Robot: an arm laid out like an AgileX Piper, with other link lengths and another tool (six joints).
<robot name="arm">
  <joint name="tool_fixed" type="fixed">
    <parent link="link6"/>
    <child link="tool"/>
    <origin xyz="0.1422 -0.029 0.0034" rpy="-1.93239 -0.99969 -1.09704"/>
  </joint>
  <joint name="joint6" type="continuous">
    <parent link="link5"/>
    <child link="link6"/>
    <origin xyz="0.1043 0 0.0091"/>
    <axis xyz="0.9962 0 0.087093"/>
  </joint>
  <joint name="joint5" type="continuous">
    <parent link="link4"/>
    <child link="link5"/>
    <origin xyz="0 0 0"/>
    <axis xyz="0 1 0"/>
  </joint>
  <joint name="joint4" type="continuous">
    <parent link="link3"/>
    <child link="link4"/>
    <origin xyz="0.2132 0 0.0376"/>
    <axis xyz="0.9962 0 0.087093"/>
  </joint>
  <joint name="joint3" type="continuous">
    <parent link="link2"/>
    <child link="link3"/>
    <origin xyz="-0.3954 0 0.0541"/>
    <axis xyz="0 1 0"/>
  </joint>
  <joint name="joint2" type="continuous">
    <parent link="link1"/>
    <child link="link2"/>
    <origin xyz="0 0 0"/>
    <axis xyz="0 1 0"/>
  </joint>
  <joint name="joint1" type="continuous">
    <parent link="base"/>
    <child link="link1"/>
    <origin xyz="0 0 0.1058"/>
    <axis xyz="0 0 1"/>
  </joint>
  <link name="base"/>
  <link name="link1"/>
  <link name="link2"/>
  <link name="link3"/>
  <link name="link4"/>
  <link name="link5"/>
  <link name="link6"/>
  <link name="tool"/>
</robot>
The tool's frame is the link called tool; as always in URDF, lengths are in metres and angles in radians. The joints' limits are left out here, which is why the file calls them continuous.
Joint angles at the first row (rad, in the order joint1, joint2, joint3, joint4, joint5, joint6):
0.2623, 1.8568, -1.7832, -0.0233, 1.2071, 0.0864
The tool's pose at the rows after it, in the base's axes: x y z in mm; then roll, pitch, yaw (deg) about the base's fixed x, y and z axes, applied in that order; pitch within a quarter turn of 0, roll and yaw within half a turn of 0:
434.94 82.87 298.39 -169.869 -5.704 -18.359
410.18 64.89 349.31 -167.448 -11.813 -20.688
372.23 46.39 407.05 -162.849 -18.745 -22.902
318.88 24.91 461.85 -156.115 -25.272 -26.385
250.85 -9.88 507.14 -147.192 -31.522 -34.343
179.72 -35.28 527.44 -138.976 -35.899 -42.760
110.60 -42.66 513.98 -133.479 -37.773 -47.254
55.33 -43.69 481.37 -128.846 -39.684 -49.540
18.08 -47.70 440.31 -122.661 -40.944 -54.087
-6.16 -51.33 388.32 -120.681 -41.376 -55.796
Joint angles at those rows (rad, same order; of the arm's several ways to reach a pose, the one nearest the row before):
0.3115, 1.7734, -1.7832, -0.1148, 1.2233, 0.1347
0.3146, 1.6564, -1.7832, -0.1628, 1.2346, 0.1672
0.3146, 1.5103, -1.7832, -0.1886, 1.2402, 0.1786
0.3014, 1.3441, -1.7822, -0.1875, 1.2486, 0.1821
0.2316, 1.1573, -1.7644, -0.1722, 1.2447, 0.1894
0.1476, 0.9777, -1.7120, -0.1474, 1.2320, 0.1929
0.1014, 0.7901, -1.5962, -0.1146, 1.2232, 0.1937
0.0942, 0.5984, -1.4326, -0.0948, 1.1807, 0.1952
0.0942, 0.4163, -1.2442, -0.1026, 1.0963, 0.2337
0.0941, 0.2587, -1.0696, -0.1118, 1.0542, 0.2495

